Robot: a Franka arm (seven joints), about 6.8 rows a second.
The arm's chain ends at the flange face. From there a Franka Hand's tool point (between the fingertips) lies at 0.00 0.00 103.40 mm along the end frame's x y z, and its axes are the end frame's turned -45 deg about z.
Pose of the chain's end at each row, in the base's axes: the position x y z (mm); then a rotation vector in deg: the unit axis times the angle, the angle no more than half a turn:
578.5 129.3 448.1 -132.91 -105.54 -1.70
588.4 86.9 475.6 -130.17 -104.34 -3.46
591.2 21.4 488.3 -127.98 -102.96 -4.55
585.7 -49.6 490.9 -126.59 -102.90 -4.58
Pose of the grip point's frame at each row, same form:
568.6 145.0 346.4 -82.92 -149.30 -7.46
577.0 107.9 375.0 -81.11 -147.62 -10.65
578.1 46.7 388.9 -79.78 -145.82 -13.02
571.3 -22.8 392.1 -78.54 -145.29 -13.62

